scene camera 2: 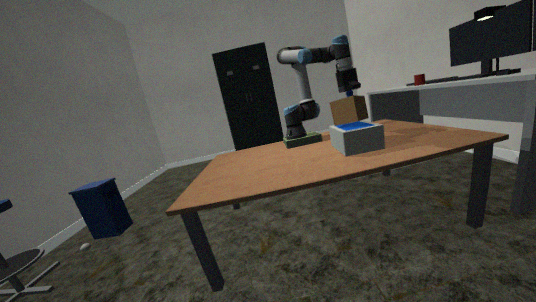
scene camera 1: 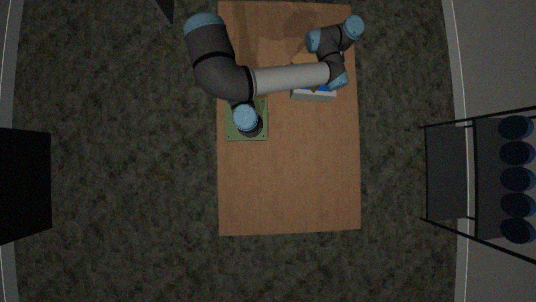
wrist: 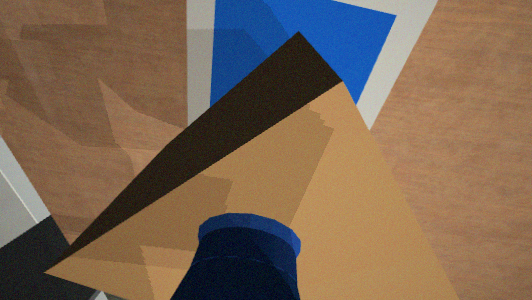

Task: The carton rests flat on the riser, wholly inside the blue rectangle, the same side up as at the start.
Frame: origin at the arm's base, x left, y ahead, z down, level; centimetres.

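Seen in the pictures: end effector, tool point: (scene camera 2: 350,99) (wrist: 249,225); arm's base, origin of the base link: (scene camera 2: 296,137).
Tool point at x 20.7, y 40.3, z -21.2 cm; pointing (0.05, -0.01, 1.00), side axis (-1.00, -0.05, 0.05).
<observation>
Pixels of each thing's top centre, then the offset from my tool point to it. Level surfaces: height alone.
- brown carton, middle of its top: (scene camera 1: 316,61) (scene camera 2: 347,95) dx +1.2, dy -3.6, dz -2.0 cm
- grey-white riser, middle of its top: (wrist: 278,112) (scene camera 2: 353,125) (scene camera 1: 315,77) dx -0.8, dy +0.9, dz +13.9 cm
- blue rectangle, middle of its top: (wrist: 278,112) (scene camera 2: 353,125) (scene camera 1: 315,77) dx -0.8, dy +0.9, dz +13.9 cm
- wooden table, its level: dz +25.9 cm
The brown carton (scene camera 1: 304,59) (scene camera 2: 345,111) (wrist: 370,200) hangs from my suction cup (scene camera 2: 349,93) (wrist: 249,232), which is on its top face. In the scene camera 2 view the carton looks roughly level, behind and above the back part of the grey-white riser (scene camera 1: 313,97) (scene camera 2: 361,142) (wrist: 387,65); any small gap or tilt is hard to tell. The blue rectangle (scene camera 1: 324,88) (scene camera 2: 356,126) (wrist: 345,40) lies on the riser's top. In the wrist view the carton is turned relative to the rectangle and covers part of it. The arm hides much of the carton in the scene camera 1 view.
The riser stands on the wooden table (scene camera 1: 290,180) (scene camera 2: 270,172). The arm's base stands on a green plate (scene camera 1: 246,136) (scene camera 2: 302,141) beside the riser. A desk (scene camera 2: 470,100) with a monitor (scene camera 2: 487,40) and a red cup (scene camera 2: 419,79) stands behind the table at the right.
</observation>
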